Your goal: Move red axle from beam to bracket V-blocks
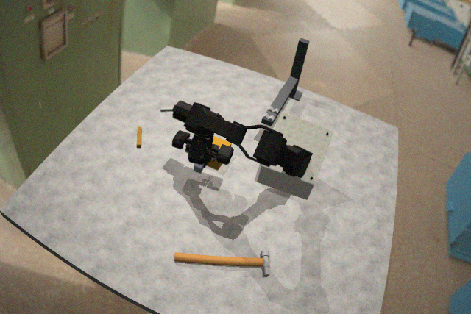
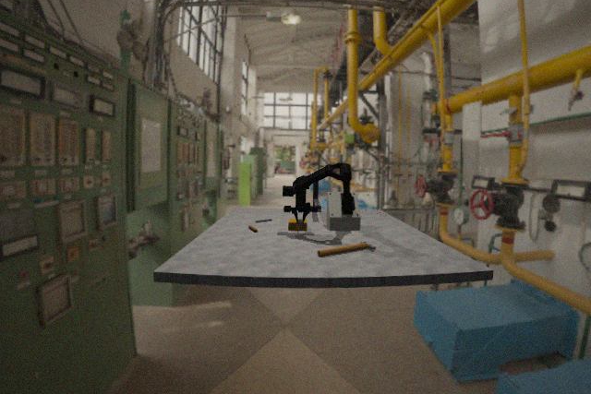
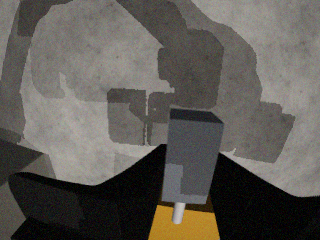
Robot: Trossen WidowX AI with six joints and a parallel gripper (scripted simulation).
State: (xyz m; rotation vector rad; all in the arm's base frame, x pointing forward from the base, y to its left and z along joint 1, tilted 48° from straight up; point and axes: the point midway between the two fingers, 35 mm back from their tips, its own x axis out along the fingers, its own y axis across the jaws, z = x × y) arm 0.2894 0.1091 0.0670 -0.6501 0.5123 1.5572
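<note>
My gripper tip is now 10 mm short of the beam, 120 mm to the left of it and 30 mm above it. The rest, counted from my gripper tip: short orange stick 280 mm ahead, 50 mm to the right, 50 mm below; then block 20 mm to the right, 10 mm above.
</note>
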